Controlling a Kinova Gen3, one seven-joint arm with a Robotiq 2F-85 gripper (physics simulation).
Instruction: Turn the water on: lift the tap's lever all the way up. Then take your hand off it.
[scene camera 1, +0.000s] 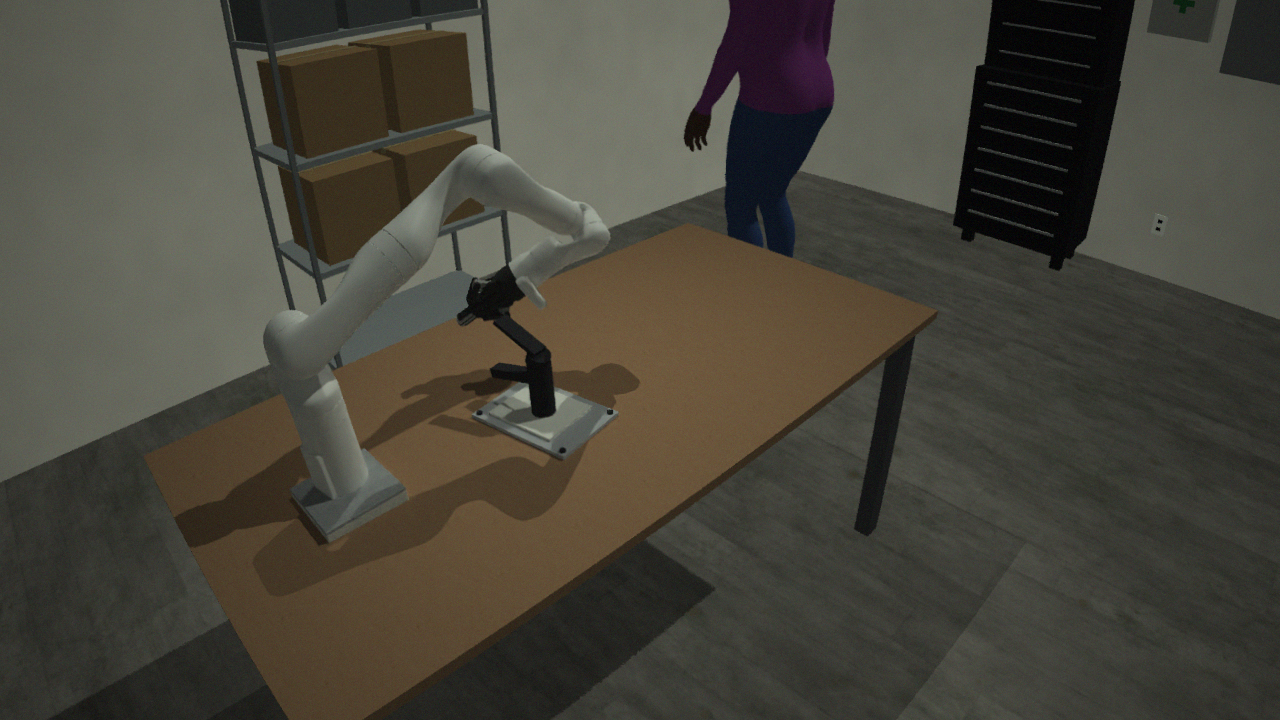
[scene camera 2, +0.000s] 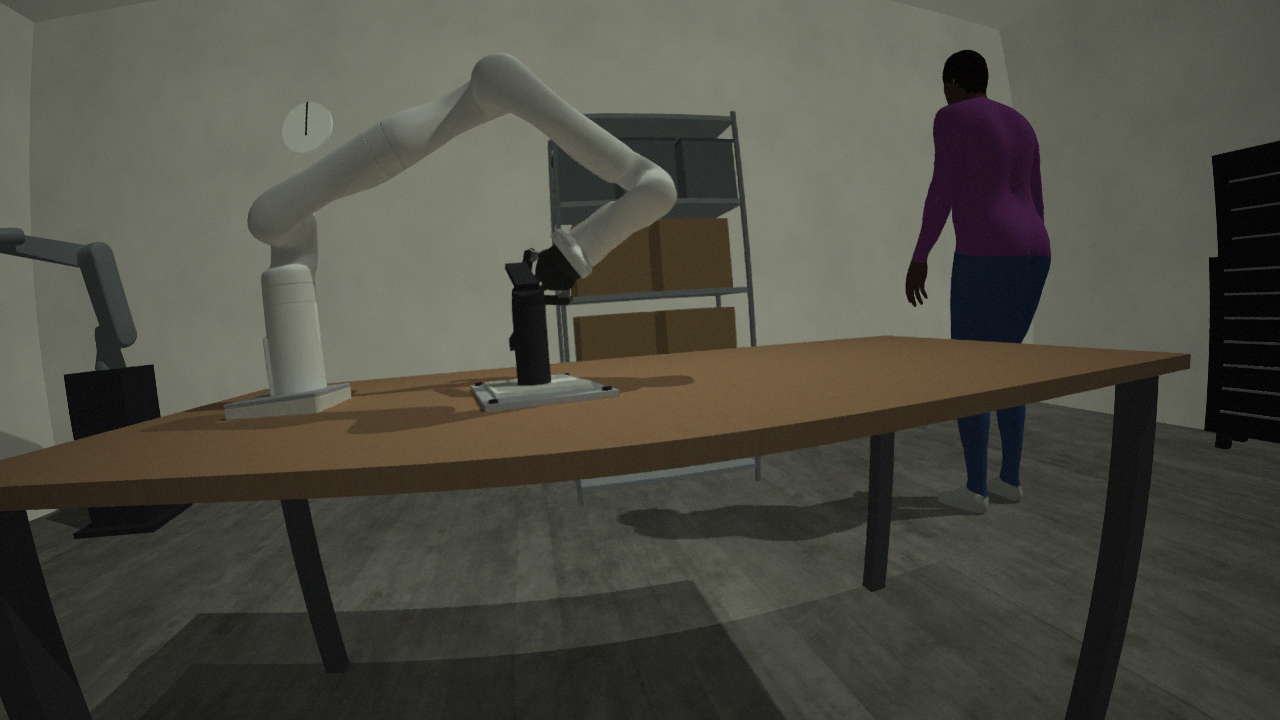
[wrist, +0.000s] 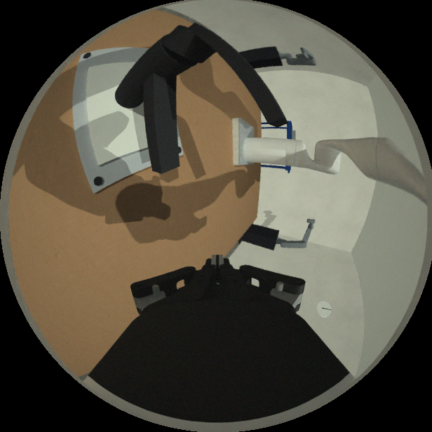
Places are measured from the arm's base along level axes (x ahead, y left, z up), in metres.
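Where they show: gripper, fingertip midpoint: (scene camera 1: 458, 322); arm's base, link origin: (scene camera 1: 344, 479) (scene camera 2: 301, 390).
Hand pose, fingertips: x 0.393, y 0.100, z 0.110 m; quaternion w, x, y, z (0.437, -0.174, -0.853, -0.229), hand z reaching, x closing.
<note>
Things, the pixels of their top centre, and the offset from my fingertips. "*": a spot on its surface instead. Level surfaces: height alone.
- black tap column, surface spot: (scene camera 2: 531, 340) (scene camera 1: 549, 389) * 0.012 m back, 0.263 m right, 0.059 m down
- lever, top centre: (scene camera 2: 520, 259) (scene camera 1: 518, 323) 0.011 m back, 0.196 m right, 0.062 m up
- brown table, surface height: 0.135 m down
The black tap column (scene camera 1: 541, 389) (scene camera 2: 531, 340) (wrist: 142, 72) stands upright on its pale base plate (scene camera 1: 586, 428) (scene camera 2: 501, 401) (wrist: 81, 135). Its spout (scene camera 1: 510, 371) (wrist: 162, 125) points out low on the side. The lever (scene camera 1: 520, 335) (scene camera 2: 521, 274) (wrist: 252, 80) slopes upward from the column's top. My gripper (scene camera 1: 464, 316) (wrist: 217, 261) is shut and empty, close by the lever's raised end. In the wrist view a gap shows between the fingertips and the lever. In scene camera 2 the lever partly hides the fingers, so contact there cannot be told.
The tap and my arm's base (scene camera 1: 384, 488) (scene camera 2: 286, 407) (wrist: 237, 150) are on the brown table (scene camera 1: 671, 358) (scene camera 2: 805, 385). A person in purple (scene camera 1: 778, 62) (scene camera 2: 993, 179) stands beyond its far side. A shelf rack (scene camera 2: 742, 232) with boxes stands behind. A black cabinet (scene camera 1: 1038, 161) is at the wall.
</note>
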